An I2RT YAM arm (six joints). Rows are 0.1 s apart.
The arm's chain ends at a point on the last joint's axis. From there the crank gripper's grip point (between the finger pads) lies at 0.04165 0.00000 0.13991 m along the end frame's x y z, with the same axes.
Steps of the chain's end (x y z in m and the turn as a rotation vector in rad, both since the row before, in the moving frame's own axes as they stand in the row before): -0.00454 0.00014 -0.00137 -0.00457 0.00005 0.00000; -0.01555 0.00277 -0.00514 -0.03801 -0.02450 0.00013; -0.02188 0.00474 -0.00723 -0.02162 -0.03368 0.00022; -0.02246 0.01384 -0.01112 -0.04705 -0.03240 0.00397; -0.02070 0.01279 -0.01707 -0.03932 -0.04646 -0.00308; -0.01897 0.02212 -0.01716 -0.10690 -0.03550 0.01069; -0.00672 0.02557 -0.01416 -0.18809 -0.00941 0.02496; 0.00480 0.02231 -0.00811 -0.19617 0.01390 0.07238
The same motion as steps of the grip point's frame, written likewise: -0.00453 0.00078 -0.00137 -0.00457 0.00005 0.00000; -0.01899 0.00811 -0.00426 -0.03801 -0.02450 0.00013; -0.02661 0.00779 -0.00594 -0.02162 -0.03368 0.00022; -0.02703 0.02061 -0.01000 -0.04705 -0.03240 0.00397; -0.02723 0.01821 -0.01539 -0.03932 -0.04646 -0.00308; -0.02403 0.03754 -0.01659 -0.10690 -0.03550 0.01069; -0.00837 0.05278 -0.01634 -0.18809 -0.00941 0.02496; 0.00563 0.05256 -0.01168 -0.19617 0.01390 0.07238
